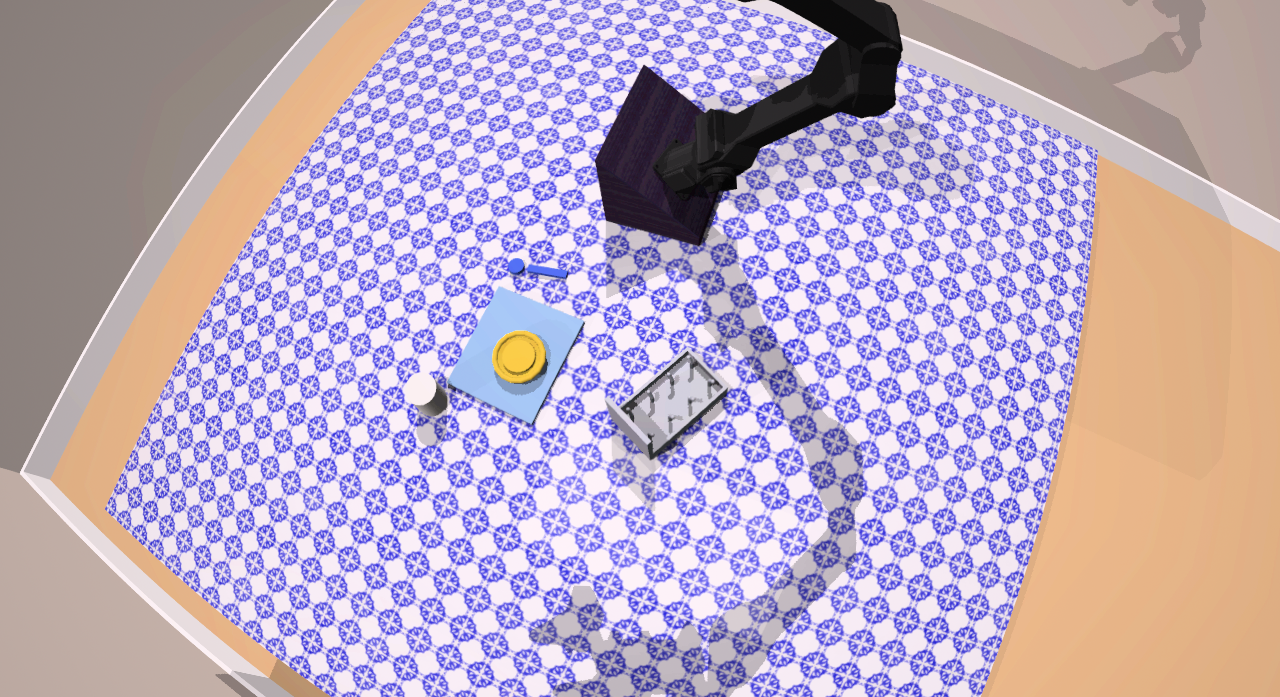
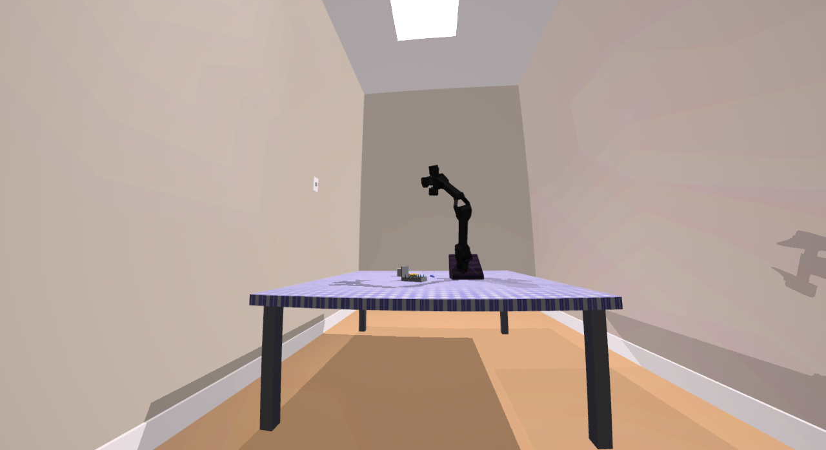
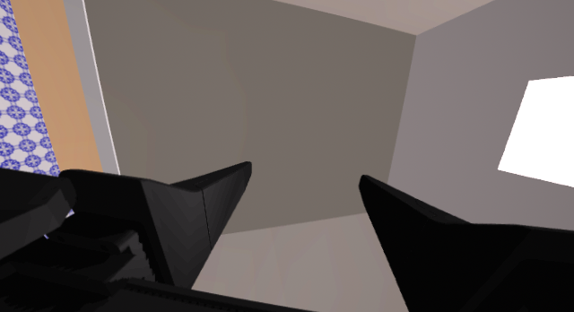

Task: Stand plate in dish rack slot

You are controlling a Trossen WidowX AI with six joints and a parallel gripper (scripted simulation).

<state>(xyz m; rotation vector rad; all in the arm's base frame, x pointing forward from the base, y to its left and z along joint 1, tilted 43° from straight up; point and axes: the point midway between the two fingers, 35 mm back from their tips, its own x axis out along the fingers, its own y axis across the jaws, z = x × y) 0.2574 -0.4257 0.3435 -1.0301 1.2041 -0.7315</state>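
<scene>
Right now my gripper tip is 640 mm above the yellow plate, 130 mm short of it and 60 mm to the right of it. Also, from my gripper tip: blue spoon (650 mm below, 10 mm ahead); light blue sheet (650 mm below, 130 mm ahead, 40 mm to the left); white cup (630 mm below, 240 mm ahead, 20 mm to the right).
</scene>
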